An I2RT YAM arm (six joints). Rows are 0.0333 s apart.
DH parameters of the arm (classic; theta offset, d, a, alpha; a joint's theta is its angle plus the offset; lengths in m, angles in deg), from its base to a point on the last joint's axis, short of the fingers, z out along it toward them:
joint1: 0 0.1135 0.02 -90
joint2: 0 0 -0.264 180
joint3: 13.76 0 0.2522 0
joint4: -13.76 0 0.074 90
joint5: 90 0 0 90
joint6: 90 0.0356 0 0
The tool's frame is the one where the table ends.
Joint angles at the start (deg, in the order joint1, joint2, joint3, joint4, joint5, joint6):
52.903 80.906 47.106 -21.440 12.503 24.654
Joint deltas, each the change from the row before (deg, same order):
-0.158 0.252 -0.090 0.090 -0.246 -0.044
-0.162 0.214 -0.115 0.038 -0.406 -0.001
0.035 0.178 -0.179 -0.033 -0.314 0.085
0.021 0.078 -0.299 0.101 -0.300 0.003
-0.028 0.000 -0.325 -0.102 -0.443 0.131
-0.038 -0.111 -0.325 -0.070 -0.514 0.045
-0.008 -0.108 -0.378 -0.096 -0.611 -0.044
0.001 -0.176 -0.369 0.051 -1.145 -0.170
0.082 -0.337 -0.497 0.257 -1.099 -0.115
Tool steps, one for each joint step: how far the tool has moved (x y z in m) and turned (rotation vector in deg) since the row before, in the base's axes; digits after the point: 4 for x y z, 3 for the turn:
0.0006 -0.0002 -0.0015 -0.101 0.300 0.017
0.0004 -0.0003 -0.0016 -0.029 0.443 0.068
-0.0005 0.0000 -0.0018 -0.110 0.470 0.142
-0.0006 -0.0004 -0.0018 -0.066 0.367 0.185
-0.0008 -0.0009 -0.0018 -0.052 0.594 0.108
-0.0009 -0.0009 -0.0013 0.058 0.529 0.205
-0.0012 -0.0010 -0.0016 0.002 0.617 0.358
-0.0013 -0.0006 -0.0011 0.399 0.799 0.756
-0.0018 -0.0006 -0.0009 0.591 0.640 0.767

